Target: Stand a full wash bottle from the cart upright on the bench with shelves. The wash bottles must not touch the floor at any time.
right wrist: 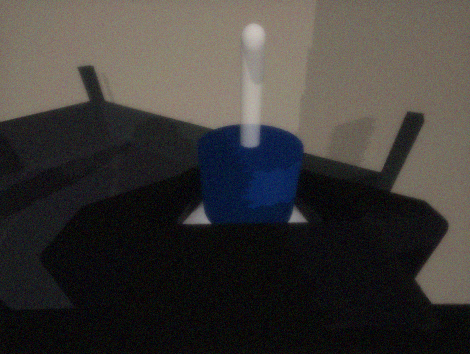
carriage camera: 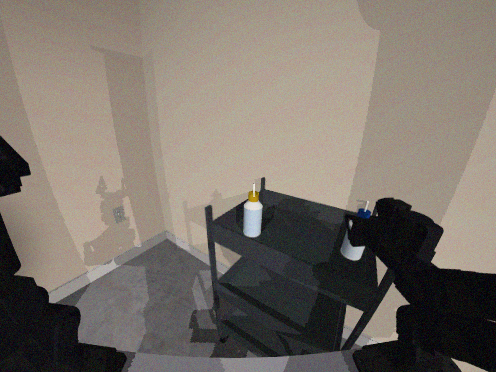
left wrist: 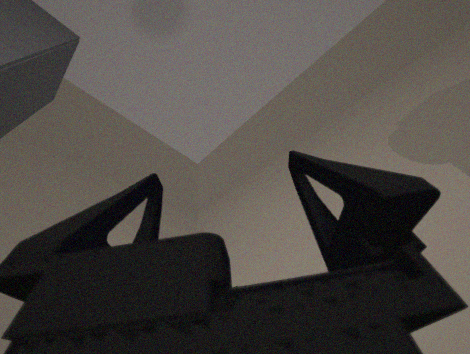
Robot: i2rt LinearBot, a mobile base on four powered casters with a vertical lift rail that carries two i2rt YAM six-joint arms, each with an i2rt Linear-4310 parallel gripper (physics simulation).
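Frame: origin at the left arm's base, x down, y ahead, z right, level; centimetres.
Where they show: left gripper, fingertip midpoint: (left wrist: 223,169); right gripper, fingertip midpoint: (carriage camera: 351,215); left arm's base at its link origin: (carriage camera: 69,369); right arm's base at its link origin: (carriage camera: 405,365).
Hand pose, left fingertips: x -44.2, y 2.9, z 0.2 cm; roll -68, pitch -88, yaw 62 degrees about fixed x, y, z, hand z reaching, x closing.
Things, the pixels of their top centre, and the offset from my left fingertips. "pt": a spot on its surface instead. Level surfaces: height alone.
- yellow cap at its top centre: (carriage camera: 254,184) dz +35.0, dx +20.7, dy +33.3 cm
- grey floor at its surface level: dx +104.3 cm
- grey box-like corner at a spot on its surface: (left wrist: 30,75) pt dz -70.2, dx -75.5, dy +1.4 cm
A white wash bottle with a blue cap and white spout (carriage camera: 352,251) (right wrist: 250,185) stands upright at the right end of the cart's top tray. My right gripper (carriage camera: 356,231) (right wrist: 242,173) is shut on its upper body, below the cap; the black gripper body hides much of the bottle in the right wrist view. A second wash bottle, with a yellow cap (carriage camera: 252,220), stands upright near the left end of the tray. My left gripper (left wrist: 223,169) is open and empty, away from the cart. The bench with shelves does not show in these views.
The dark cart (carriage camera: 290,268) (right wrist: 402,145) has raised corner posts and lower shelves. Beige walls (carriage camera: 260,100) meet behind it, above the grey floor (carriage camera: 135,305). A grey box-like corner (left wrist: 30,75) shows at the upper left of the left wrist view.
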